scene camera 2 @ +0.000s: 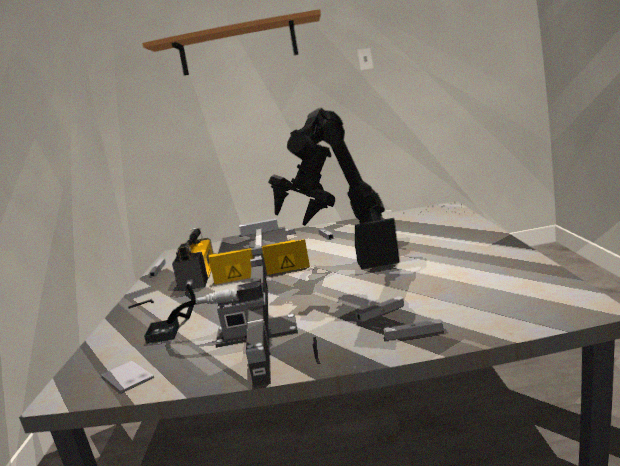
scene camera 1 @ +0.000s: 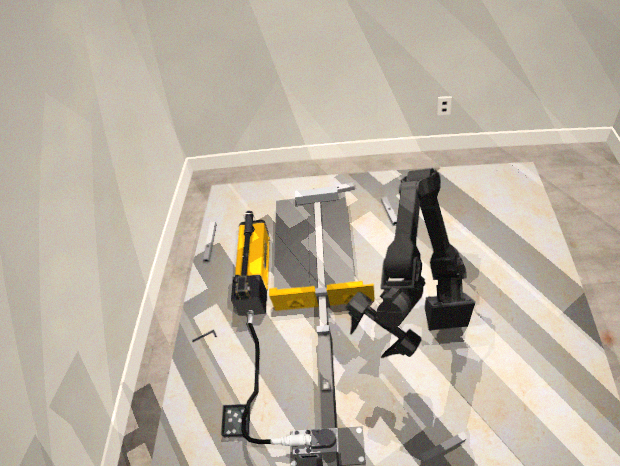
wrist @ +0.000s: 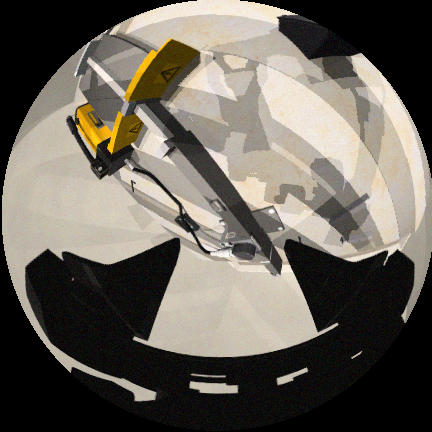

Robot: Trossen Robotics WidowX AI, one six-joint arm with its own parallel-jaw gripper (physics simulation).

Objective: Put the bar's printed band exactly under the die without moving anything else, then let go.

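Seen in the pictures: gripper, between the fingertips: (scene camera 2: 289, 220) (scene camera 1: 366, 345) (wrist: 234, 244); arm's base, origin of its link: (scene camera 2: 374, 230) (scene camera 1: 451, 299).
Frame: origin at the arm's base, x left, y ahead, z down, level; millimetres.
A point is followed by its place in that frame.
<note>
My gripper (scene camera 1: 369, 343) {x 141, y 264, z -112 mm} (scene camera 2: 291, 219) {x 141, y 264, z -112 mm} (wrist: 234, 244) {x 141, y 264, z -112 mm} is open and empty, high above the table, to the right of the grey channel (scene camera 1: 324, 363) {x 107, y 379, z 29 mm} (wrist: 200, 175) {x 96, y 361, z 30 mm}. At the channel's near end stands the press head, with a black cylinder (scene camera 1: 323, 438) {x 322, y 404, z -15 mm} (scene camera 2: 249, 290) {x 339, y 405, z -9 mm} (wrist: 244, 251) {x 300, y 389, z -12 mm} and a white hose fitting. I cannot make out the die there. Two loose grey bars lie at the front right in scene camera 2, one bar (scene camera 2: 379, 309) {x 384, y 116, z 90 mm} (scene camera 1: 446, 447) {x 376, y 106, z 84 mm} behind the other bar (scene camera 2: 413, 330) {x 529, y 85, z 92 mm}. Another bar (scene camera 1: 388, 210) {x -440, y 84, z 83 mm} (scene camera 2: 325, 233) {x -425, y 82, z 88 mm} lies at the back. I cannot make out a printed band on any.
Two yellow warning plates (scene camera 1: 293, 299) {x -123, y 447, z 45 mm} (scene camera 2: 285, 257) {x -109, y 274, z 58 mm} (wrist: 165, 70) {x -108, y 267, z 62 mm} stand across the rail (scene camera 1: 319, 240) {x -323, y 340, z 35 mm}. A yellow box (scene camera 1: 258, 250) {x -316, y 542, z 21 mm} (wrist: 90, 125) {x -300, y 529, z 29 mm} stands left, its black hose (scene camera 1: 257, 360) {x 37, y 579, z 93 mm} reaching the head. A hex key (scene camera 1: 204, 335) {x -78, y 748, z 100 mm} (scene camera 2: 140, 303) {x -77, y 751, z 100 mm} and a white pad (scene camera 2: 127, 376) {x 431, y 710, z 99 mm} lie left.
</note>
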